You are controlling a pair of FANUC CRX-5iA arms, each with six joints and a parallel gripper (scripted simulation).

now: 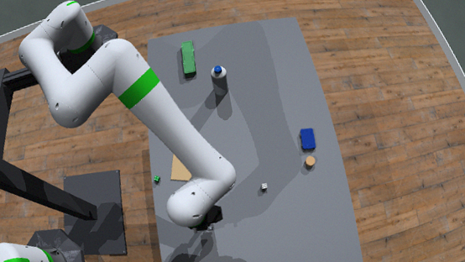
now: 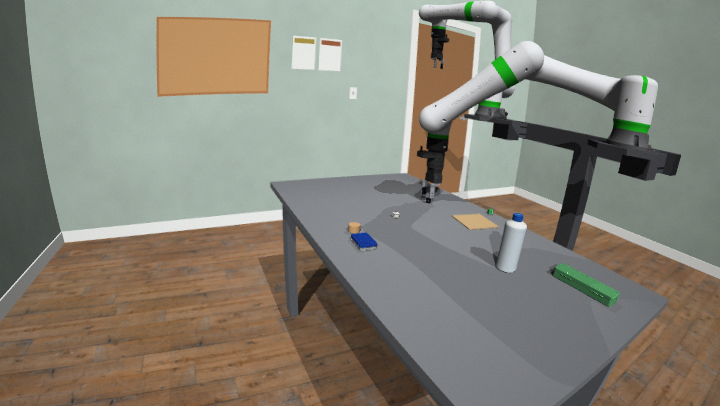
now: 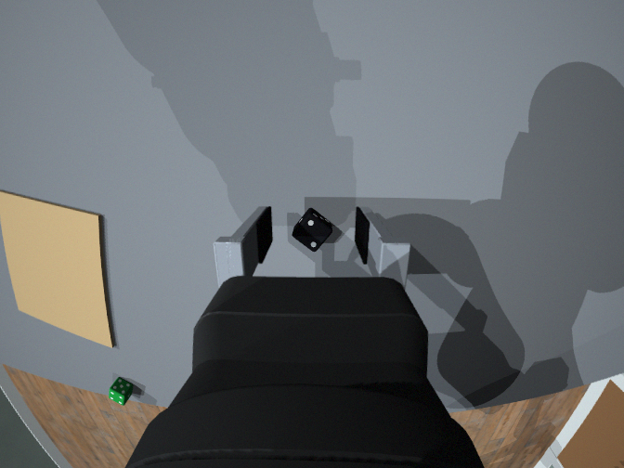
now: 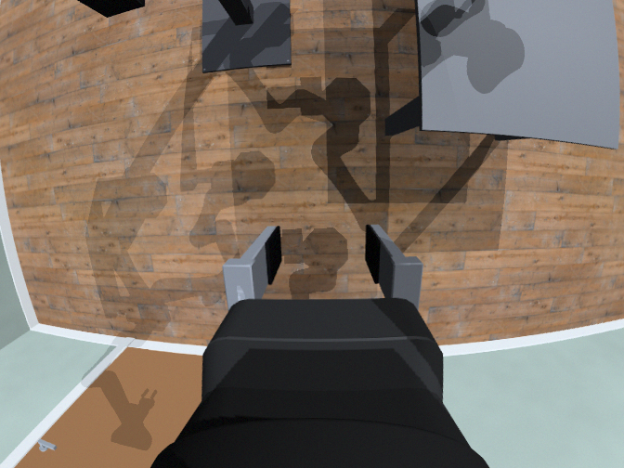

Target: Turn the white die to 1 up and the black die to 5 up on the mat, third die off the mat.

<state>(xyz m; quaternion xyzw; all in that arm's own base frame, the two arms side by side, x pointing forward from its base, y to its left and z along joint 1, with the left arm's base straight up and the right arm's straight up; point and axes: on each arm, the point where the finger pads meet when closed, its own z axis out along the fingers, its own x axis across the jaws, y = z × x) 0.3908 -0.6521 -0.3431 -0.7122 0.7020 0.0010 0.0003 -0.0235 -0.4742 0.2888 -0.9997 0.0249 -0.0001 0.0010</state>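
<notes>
Right now my left hand is 10 mm past the black die and 40 mm above it. The rest, counted from my left hand: tan mat 90 mm behind, 250 mm to the left, 50 mm below; then green die 230 mm behind, 180 mm to the left, 40 mm below; then white die 210 mm ahead, 150 mm to the left, 40 mm below.
</notes>
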